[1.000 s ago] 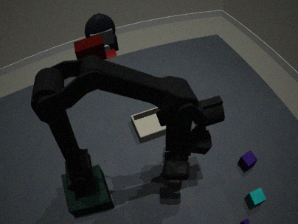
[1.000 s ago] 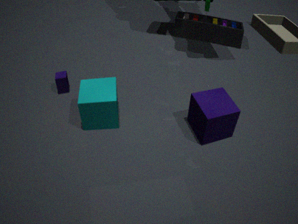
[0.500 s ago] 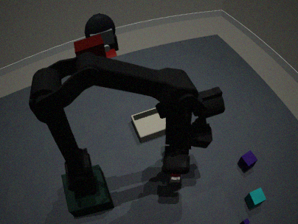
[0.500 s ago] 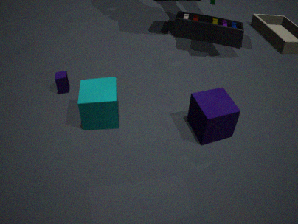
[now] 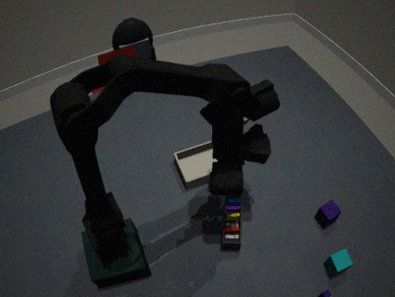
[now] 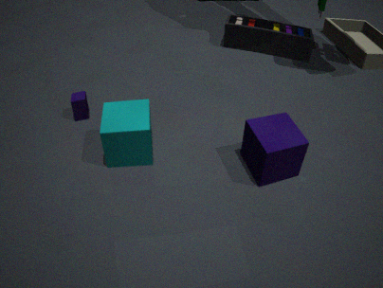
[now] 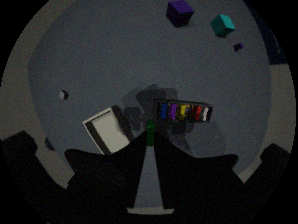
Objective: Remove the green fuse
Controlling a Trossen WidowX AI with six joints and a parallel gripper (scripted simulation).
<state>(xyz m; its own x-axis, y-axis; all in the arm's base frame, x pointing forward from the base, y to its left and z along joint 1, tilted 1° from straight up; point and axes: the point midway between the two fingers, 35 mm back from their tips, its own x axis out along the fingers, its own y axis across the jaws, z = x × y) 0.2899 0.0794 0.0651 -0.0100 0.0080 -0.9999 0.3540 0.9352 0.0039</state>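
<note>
Now: the beige tray 2 cm behind my gripper tip, 12 cm to the left of it and 9 cm below it. Also, from my gripper tip: purple cube (22 cm ahead, 15 cm to the right, 8 cm below); then small grey cube (14 cm ahead, 24 cm to the left, 9 cm below); then green fuse (1 cm below).
</note>
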